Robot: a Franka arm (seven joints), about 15 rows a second.
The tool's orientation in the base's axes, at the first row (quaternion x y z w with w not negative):
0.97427 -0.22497 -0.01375 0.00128
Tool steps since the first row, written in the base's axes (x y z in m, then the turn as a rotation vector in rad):
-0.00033 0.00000 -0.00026 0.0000 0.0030 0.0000
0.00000 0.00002 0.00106 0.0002 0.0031 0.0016
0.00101 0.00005 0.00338 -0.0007 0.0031 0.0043
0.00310 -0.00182 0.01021 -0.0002 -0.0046 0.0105
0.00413 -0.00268 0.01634 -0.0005 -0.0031 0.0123
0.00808 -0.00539 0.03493 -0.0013 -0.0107 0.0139
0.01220 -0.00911 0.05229 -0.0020 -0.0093 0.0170
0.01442 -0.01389 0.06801 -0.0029 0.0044 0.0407
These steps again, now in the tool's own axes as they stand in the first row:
-0.00029 0.00014 0.00027 -0.0013 -0.0027 0.0000
-0.00004 -0.00001 -0.00106 -0.0012 -0.0029 -0.0016
0.00080 -0.00046 -0.00341 -0.0021 -0.0024 -0.0043
0.00332 0.00037 -0.01030 0.0016 0.0043 -0.0105
0.00446 0.00074 -0.01646 0.0006 0.0031 -0.0123
0.00871 0.00161 -0.03516 0.0032 0.0103 -0.0139
0.01358 0.00329 -0.05264 0.0018 0.0094 -0.0170
0.01726 0.00675 -0.06843 -0.0056 -0.0023 -0.0406

